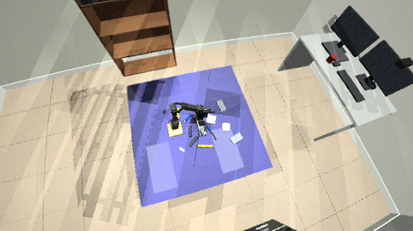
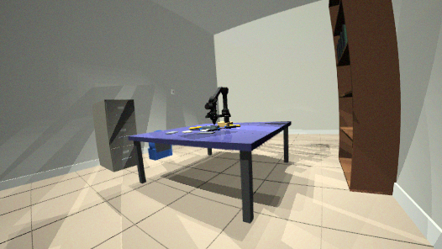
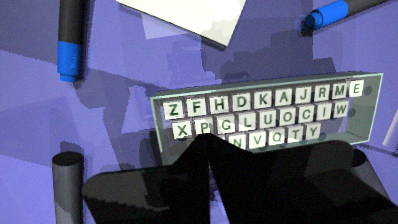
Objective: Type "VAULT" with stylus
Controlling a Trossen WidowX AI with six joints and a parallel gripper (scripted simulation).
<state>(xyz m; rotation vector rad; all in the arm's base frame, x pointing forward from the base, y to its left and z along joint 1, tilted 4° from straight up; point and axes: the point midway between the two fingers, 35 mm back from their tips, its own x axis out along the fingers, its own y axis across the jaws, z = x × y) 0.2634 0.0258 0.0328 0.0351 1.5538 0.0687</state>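
Now: the blue stylus 140 mm behind my gripper tip, 40 mm to the left of it and 30 mm below it. The rest, counted from my gripper tip: yellow pen 280 mm to the right, 30 mm below; then white paper 120 mm ahead, 40 mm below, 10 mm to the right.
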